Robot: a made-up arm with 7 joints.
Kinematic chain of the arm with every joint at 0, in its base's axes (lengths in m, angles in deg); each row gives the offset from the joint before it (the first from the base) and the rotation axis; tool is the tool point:
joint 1: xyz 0 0 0.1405 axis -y
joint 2: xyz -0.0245 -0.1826 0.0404 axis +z
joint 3: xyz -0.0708 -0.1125 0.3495 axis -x
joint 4: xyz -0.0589 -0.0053 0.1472 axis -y
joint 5: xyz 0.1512 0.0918 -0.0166 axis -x
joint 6: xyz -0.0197 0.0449 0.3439 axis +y
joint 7: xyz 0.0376 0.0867 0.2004 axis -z
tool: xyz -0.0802 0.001 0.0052
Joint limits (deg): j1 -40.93..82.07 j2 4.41..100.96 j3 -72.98..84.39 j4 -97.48..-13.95 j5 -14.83..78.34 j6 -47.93..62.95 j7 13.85..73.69
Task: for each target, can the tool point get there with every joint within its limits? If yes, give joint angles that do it. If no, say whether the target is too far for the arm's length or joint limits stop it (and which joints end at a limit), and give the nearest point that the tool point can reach.
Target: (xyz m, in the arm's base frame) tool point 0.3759 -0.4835 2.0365
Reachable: no: too far | nearest point 0.2144 -0.3641 1.2219 | short by 0.839 m
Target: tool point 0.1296 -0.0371 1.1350
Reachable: yes | joints -12.57 25.13 -59.92 -47.73 65.35 10.53 39.88
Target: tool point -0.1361 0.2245 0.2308
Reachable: yes | joints 17.92 22.67 16.51 -79.89 47.26 52.05 49.63
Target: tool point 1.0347 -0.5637 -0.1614
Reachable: no: joint limits stop it (at a limit: joint 1, joint 3, joint 4, joint 5, joint 7) | nearest point 0.9326 -0.4400 0.2182 | short by 0.412 m
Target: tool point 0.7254 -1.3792 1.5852
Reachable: no: too far | nearest point 0.4199 -0.7479 0.9767 | short by 0.929 m
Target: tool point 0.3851 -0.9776 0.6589
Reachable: no: joint limits stop it (at a limit: joint 2, joint 3, joint 4, joint 5, joint 7) | nearest point 0.4057 -0.8934 0.6867 | short by 0.091 m
